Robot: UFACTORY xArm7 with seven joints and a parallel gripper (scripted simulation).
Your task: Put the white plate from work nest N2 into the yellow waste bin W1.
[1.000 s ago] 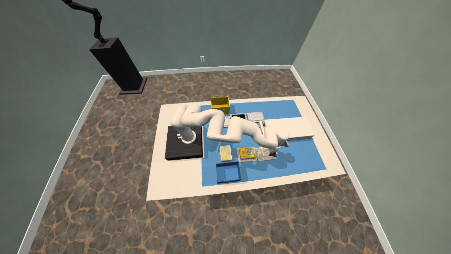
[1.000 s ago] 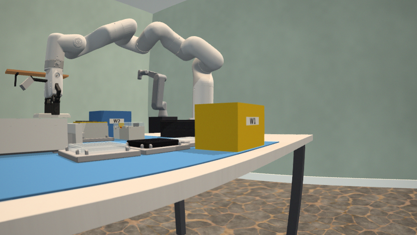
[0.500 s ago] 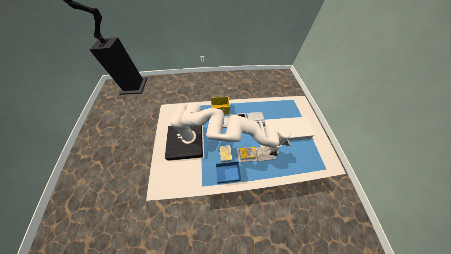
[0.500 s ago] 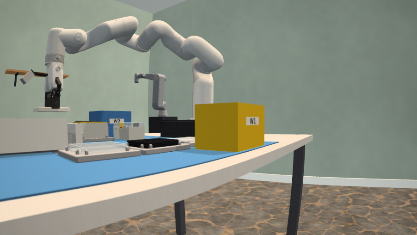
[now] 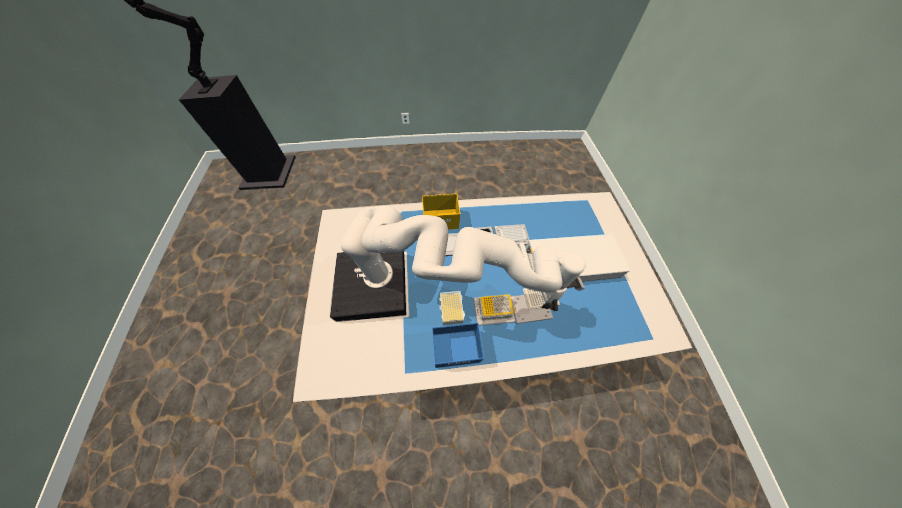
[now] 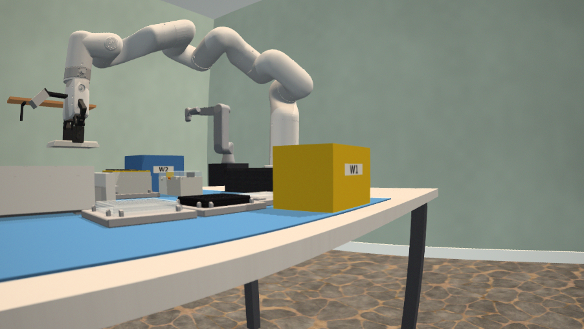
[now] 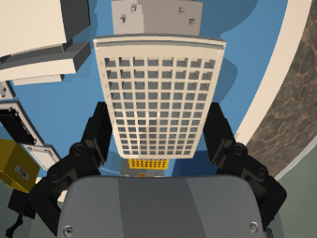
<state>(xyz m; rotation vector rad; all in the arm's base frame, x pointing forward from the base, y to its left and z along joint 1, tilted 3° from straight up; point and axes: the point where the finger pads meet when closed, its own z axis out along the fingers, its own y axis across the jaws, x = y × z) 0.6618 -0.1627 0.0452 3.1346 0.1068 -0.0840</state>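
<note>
Now: the yellow bin W1 37 cm behind my hand, 50 cm to the left of it and 11 cm below it. Also, from my hand: white plate: 1 cm below; grey nest N2: 15 cm below; yellow rack: 17 cm behind, 1 cm to the right, 10 cm below.
</note>
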